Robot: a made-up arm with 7 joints.
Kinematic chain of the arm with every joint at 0, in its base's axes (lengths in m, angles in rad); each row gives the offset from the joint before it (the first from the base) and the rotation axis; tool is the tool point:
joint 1: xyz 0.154 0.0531 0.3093 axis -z
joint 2: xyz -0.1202 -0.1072 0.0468 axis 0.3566 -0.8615 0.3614
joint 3: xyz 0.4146 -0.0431 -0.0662 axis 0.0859 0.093 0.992
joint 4: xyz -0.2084 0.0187 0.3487 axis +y
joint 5: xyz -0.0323 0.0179 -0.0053 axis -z
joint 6: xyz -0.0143 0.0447 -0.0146 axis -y
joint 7: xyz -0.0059 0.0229 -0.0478 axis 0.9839 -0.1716 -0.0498
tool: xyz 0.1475 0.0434 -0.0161
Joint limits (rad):
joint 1: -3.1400..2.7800
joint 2: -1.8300..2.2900
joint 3: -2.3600..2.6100
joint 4: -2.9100..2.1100
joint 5: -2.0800..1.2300
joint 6: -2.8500..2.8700
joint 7: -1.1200..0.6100
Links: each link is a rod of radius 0.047 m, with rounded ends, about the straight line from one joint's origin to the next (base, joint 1, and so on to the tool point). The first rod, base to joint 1, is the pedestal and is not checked.
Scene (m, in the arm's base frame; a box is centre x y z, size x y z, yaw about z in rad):
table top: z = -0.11
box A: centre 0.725 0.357 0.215 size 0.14 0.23 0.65 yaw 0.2
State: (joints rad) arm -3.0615 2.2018 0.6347 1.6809 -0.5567 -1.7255 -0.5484
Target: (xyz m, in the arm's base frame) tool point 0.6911 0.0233 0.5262
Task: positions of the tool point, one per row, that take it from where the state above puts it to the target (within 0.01 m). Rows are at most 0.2 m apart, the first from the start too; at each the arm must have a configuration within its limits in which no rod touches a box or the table.
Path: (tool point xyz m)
1: 0.5512 0.6674 0.4857
2: 0.5930 0.6231 0.6204
3: 0.5897 0.5757 0.7440
4: 0.7000 0.4355 0.6680
5: 0.7626 0.2582 0.6300
6: 0.7709 0.0733 0.6305
7: 0.7547 0.0628 0.5896
8: 0.7278 0.0456 0.5540
9: 0.6911 0.0233 0.5262

